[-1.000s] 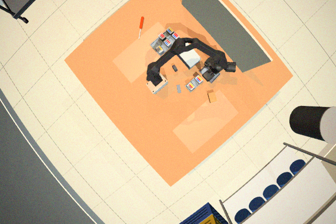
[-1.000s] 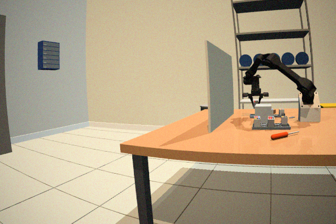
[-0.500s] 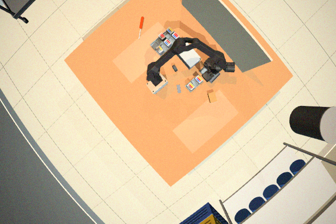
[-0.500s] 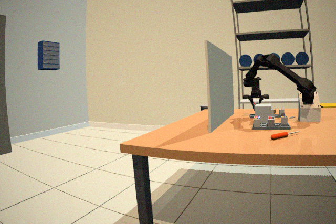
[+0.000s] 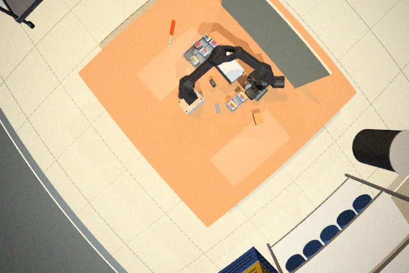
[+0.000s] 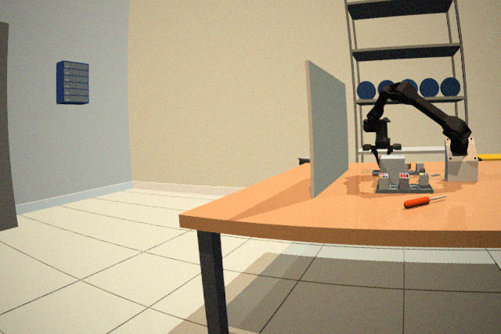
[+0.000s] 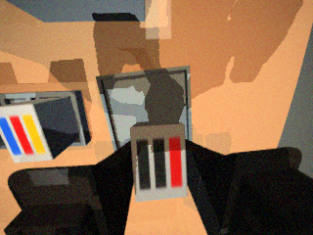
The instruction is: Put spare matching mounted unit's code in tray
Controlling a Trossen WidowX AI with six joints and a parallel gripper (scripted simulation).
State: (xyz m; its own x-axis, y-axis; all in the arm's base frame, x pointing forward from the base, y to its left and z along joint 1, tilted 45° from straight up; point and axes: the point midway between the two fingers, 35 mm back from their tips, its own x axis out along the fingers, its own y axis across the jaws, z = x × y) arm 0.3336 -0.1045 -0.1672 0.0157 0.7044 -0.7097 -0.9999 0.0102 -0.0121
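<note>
The flat grey tray lies 3 cm below my gripper tip. From my gripper tip the other things lie so: tall grey panel (20 cm ahead, 19 cm to the left, 19 cm above); then dark cylinder (19 cm to the left, 18 cm behind, 1 cm below); then mounted unit (20 cm to the left, 5 cm behind, 1 cm above).
</note>
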